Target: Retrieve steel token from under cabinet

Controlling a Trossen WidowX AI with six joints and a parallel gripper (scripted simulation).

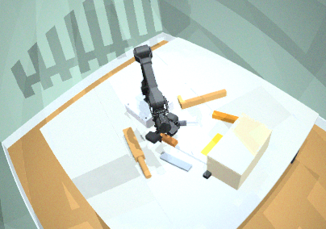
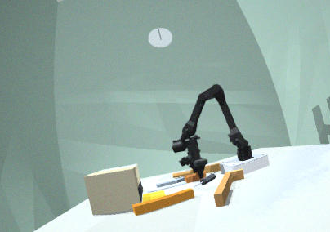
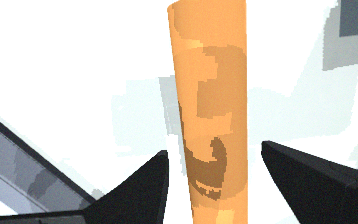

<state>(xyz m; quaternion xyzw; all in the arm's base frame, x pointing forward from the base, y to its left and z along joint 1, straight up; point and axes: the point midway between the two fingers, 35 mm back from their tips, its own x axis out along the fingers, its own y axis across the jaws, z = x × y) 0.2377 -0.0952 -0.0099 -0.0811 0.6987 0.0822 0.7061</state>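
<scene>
Right now my gripper tip is 15 cm short of the grey flat bar and 5 cm to the left of it. From my gripper tip the other things lie so: orange paddle 1 cm ahead, 16 cm to the right, 1 cm above; orange bar 15 cm ahead, 34 cm to the left, 1 cm above.
</scene>
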